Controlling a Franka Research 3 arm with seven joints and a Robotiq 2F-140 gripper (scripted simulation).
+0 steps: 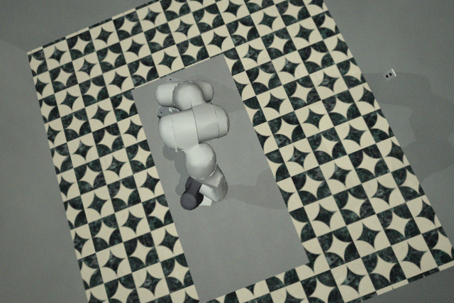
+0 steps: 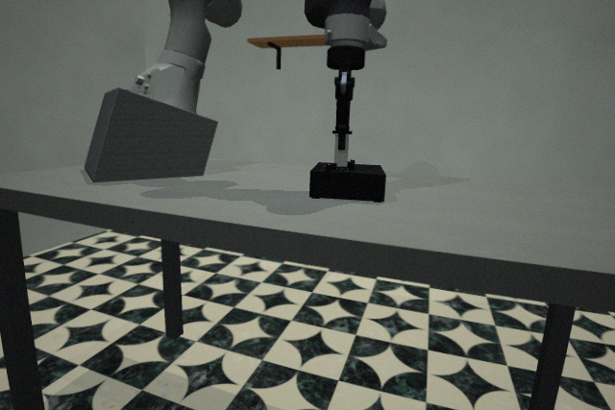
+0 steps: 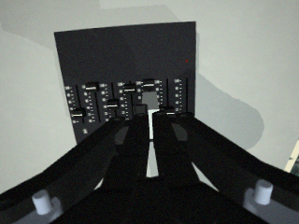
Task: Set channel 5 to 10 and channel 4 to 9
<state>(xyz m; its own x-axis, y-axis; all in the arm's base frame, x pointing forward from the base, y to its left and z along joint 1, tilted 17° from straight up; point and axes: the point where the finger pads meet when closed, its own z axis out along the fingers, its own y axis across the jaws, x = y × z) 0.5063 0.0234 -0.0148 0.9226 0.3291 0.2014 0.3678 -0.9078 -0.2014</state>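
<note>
Right now my hand is 3 cm above the channel 5 fader cap, 2 cm short of it and 1 cm to the right of it. Also, from my hand: M fader cap: 5 cm to the right, 3 cm below; channel 4 fader cap: 3 cm to the left, 3 cm below, 1 cm ahead; channel 6 fader cap: 3 cm below, 2 cm to the right.
</note>
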